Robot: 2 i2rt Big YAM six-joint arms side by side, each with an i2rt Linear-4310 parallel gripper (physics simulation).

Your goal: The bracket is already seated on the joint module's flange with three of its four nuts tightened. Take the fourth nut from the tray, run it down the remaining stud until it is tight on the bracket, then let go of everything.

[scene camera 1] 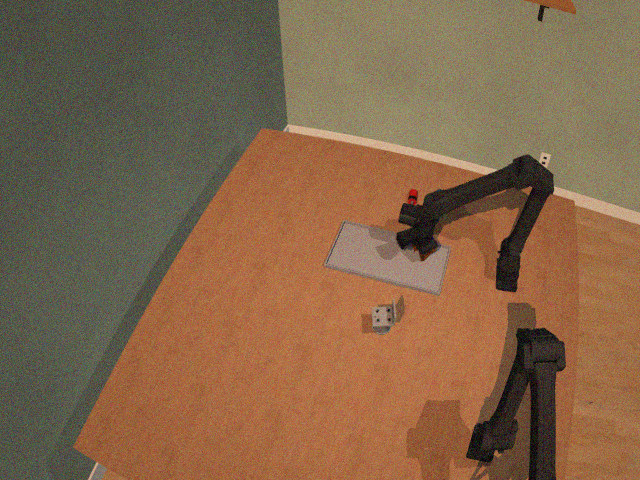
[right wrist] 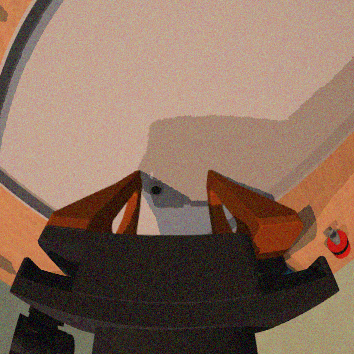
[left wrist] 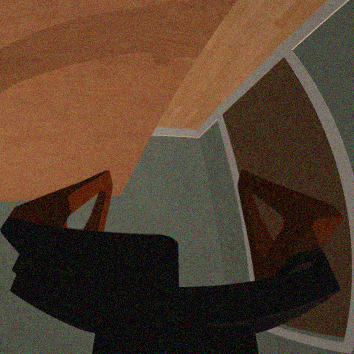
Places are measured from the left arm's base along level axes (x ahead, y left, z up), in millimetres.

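Pixels of known places: left gripper, fingertip midpoint: (left wrist: pixel 174 177); right gripper, fingertip midpoint: (scene camera 1: pixel 419 255) (right wrist: pixel 173 177); left arm's base at its link origin: (scene camera 1: pixel 482 443); right arm's base at its link origin: (scene camera 1: pixel 506 278).
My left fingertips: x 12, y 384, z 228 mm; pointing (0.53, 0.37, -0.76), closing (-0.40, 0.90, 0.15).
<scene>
Ahead of a thing's pixels: the offset from my left fingertips to its top centre. "spot": to the spot under its first point.
The tray {487 mm ahead, 992 mm right, 213 mm down} (scene camera 1: pixel 361 253) (right wrist: pixel 225 60) lies flat, with the right arm over its right part. The nut {373 mm ahead, 1029 mm right, 219 mm down} (right wrist: pixel 156 190) is a small dark spot on the tray in the right wrist view, near the left finger; it cannot be made out in the scene view. My right gripper (scene camera 1: pixel 420 250) (right wrist: pixel 173 177) is part open above the nut, holding nothing. The pale bracket (scene camera 1: pixel 383 315) sits on the joint module {433 mm ahead, 709 mm right, 154 mm down} (scene camera 1: pixel 382 330), in front of the tray; its dark nuts or studs are too small to tell apart. My left gripper (left wrist: pixel 174 177) is wide open and empty, far from both.
A small red object {477 mm ahead, 1288 mm right, 194 mm down} (scene camera 1: pixel 413 195) (right wrist: pixel 338 243) stands behind the tray, close to the right arm's wrist. The left arm (scene camera 1: pixel 542 408) is bent at the table's near right. The bracket's upright plate {spot: 400 mm ahead, 720 mm right, 118 mm down} (scene camera 1: pixel 398 308) stands on the side toward the arms.
</scene>
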